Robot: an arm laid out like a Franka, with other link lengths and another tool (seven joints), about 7 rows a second.
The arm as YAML. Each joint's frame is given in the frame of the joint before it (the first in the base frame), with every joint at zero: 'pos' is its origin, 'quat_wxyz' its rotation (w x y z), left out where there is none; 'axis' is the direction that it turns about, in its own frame. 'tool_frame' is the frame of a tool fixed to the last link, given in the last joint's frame.
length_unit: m
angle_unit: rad
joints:
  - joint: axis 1
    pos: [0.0, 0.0, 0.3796]
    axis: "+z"
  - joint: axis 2
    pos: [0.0, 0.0, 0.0]
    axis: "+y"
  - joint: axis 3
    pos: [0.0, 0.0, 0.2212]
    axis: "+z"
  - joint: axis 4
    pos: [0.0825, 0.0, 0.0]
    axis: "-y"
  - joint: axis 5
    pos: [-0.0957, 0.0, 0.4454]
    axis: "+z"
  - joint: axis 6
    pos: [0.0, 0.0, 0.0]
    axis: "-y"
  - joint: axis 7
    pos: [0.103, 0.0, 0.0]
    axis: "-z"
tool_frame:
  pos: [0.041, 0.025, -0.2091]
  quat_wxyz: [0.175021, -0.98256, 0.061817, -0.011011]
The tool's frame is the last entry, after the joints.
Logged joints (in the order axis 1, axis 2, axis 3, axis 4, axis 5, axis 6, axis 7), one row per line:
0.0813, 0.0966, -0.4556, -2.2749, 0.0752, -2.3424, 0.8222
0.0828, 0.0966, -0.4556, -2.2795, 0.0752, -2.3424, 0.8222
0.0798, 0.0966, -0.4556, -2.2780, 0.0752, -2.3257, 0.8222
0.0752, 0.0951, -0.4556, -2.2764, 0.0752, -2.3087, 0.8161
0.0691, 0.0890, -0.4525, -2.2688, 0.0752, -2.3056, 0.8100
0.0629, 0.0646, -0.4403, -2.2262, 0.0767, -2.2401, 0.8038
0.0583, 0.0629, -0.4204, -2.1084, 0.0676, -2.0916, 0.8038
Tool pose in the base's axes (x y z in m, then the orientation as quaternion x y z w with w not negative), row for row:
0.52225, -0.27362, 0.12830, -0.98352, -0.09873, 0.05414, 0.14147
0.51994, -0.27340, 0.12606, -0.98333, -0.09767, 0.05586, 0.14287
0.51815, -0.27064, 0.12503, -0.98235, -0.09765, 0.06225, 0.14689
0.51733, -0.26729, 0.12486, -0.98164, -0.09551, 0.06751, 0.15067
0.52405, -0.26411, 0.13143, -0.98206, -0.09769, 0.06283, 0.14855
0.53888, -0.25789, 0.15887, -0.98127, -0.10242, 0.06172, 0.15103
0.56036, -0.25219, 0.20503, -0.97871, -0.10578, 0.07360, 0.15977
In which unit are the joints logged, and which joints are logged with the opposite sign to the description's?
The joints are logged in radians. Opposite sign: axis 1, axis 5, axis 6, axis 7.
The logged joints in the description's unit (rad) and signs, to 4 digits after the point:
-0.0813, 0.0966, -0.4556, -2.2749, -0.0752, 2.3424, -0.8222
-0.0828, 0.0966, -0.4556, -2.2795, -0.0752, 2.3424, -0.8222
-0.0798, 0.0966, -0.4556, -2.2780, -0.0752, 2.3257, -0.8222
-0.0752, 0.0951, -0.4556, -2.2764, -0.0752, 2.3087, -0.8161
-0.0691, 0.0890, -0.4525, -2.2688, -0.0752, 2.3056, -0.8100
-0.0629, 0.0646, -0.4403, -2.2262, -0.0767, 2.2401, -0.8038
-0.0583, 0.0629, -0.4204, -2.1084, -0.0676, 2.0916, -0.8038

